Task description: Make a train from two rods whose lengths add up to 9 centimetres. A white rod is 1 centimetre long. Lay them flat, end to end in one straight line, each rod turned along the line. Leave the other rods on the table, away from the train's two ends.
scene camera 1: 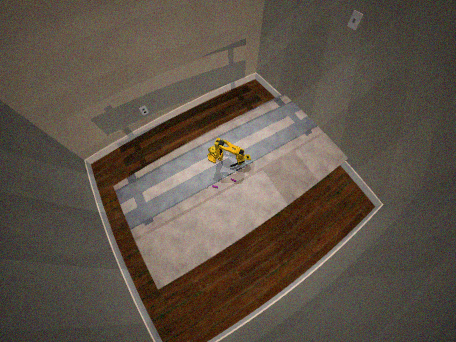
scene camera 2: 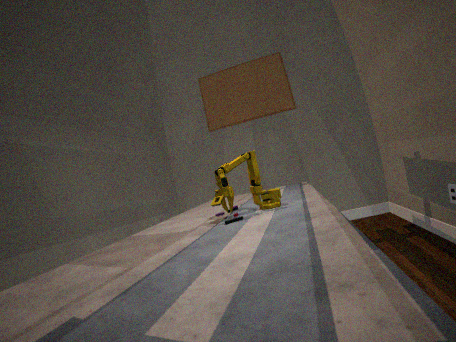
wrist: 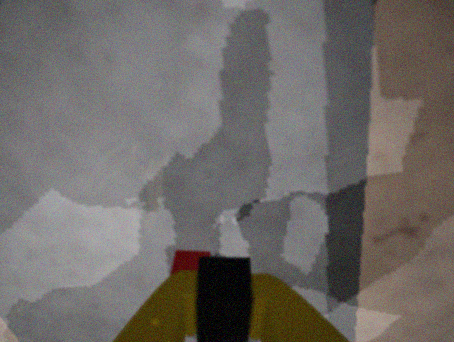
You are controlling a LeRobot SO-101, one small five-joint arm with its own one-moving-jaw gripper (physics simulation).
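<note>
My gripper is shut on a black rod, with a yellow jaw against each side of it in the wrist view. The rod's height above the table is hard to tell. A red rod lies close by; in the wrist view it shows partly, just left of the black rod's end and behind the left jaw. Two purple rods lie apart from each other on the table, and also show small in scene camera 2. No white rod can be made out.
The arm's yellow base stands on the pale table top. Broad blue-grey bands and shadows cross the surface. The purple rods are farther from the base than the gripper's place. Brown wooden floor surrounds the table top.
</note>
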